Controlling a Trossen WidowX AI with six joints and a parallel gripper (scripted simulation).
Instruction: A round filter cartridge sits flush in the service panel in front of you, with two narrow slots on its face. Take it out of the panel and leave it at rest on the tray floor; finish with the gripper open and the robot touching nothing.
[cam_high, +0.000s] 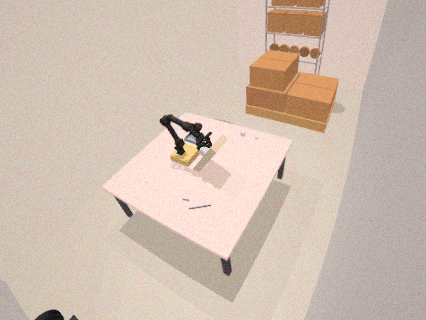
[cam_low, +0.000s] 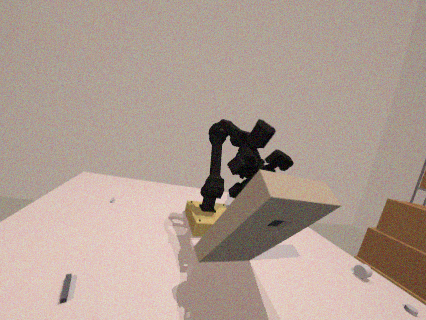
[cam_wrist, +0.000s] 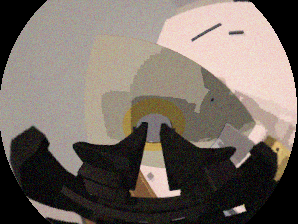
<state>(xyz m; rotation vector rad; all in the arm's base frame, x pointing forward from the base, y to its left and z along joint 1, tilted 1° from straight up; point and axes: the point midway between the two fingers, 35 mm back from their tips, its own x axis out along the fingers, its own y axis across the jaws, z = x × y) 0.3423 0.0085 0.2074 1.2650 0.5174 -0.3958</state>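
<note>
The beige service panel is 4 cm behind my gripper tip and 8 cm below it. Round my gripper tip: grey round filter cartridge: 1 cm ahead, 1 cm below; grey tray: 43 cm behind, 27 cm to the left, 23 cm below; dark bar: 3 cm behind, 39 cm to the right, 24 cm below.
</note>
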